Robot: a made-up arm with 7 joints.
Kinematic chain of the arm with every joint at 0, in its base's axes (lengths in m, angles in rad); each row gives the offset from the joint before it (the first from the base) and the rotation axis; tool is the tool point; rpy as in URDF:
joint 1: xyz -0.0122 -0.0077 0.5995 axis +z
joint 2: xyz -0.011 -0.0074 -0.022 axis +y
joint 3: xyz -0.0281 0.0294 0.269 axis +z
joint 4: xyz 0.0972 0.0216 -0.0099 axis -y
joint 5: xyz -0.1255 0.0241 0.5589 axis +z
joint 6: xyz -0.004 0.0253 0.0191 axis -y
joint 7: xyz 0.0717 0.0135 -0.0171 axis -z
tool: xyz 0.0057 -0.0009 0.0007 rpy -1.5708 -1.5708 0
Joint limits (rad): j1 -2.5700..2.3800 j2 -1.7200..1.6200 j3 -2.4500..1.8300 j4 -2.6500..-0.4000 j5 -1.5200..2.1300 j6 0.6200..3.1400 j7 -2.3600..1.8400
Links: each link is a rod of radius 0.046 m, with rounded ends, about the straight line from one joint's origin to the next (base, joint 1, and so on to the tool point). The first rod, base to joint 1, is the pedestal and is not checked.
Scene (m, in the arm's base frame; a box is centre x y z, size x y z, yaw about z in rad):
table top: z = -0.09
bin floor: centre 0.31 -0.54 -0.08 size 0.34 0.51 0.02 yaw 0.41
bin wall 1: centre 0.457 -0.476 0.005 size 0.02 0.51 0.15 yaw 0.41
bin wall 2: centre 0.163 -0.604 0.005 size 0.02 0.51 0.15 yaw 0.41
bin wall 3: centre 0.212 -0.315 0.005 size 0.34 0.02 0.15 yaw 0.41
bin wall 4: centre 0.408 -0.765 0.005 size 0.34 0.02 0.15 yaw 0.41
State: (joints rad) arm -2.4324 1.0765 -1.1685 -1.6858 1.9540 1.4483 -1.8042
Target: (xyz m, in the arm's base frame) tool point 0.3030 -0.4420 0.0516
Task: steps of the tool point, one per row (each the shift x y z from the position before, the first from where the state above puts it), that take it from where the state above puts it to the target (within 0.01 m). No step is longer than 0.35 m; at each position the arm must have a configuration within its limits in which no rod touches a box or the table.
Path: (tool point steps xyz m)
1: -0.0008 -0.3188 -0.1271
2: 0.1372 -0.3051 -0.0886
3: 0.2526 -0.2337 -0.0414
4: 0.3225 -0.1218 0.0095
5: 0.3351 0.0052 0.0590
6: 0.0222 0.0930 -0.0970
7: 0.0146 0.1134 -0.0782
8: 0.0045 0.1294 -0.0557

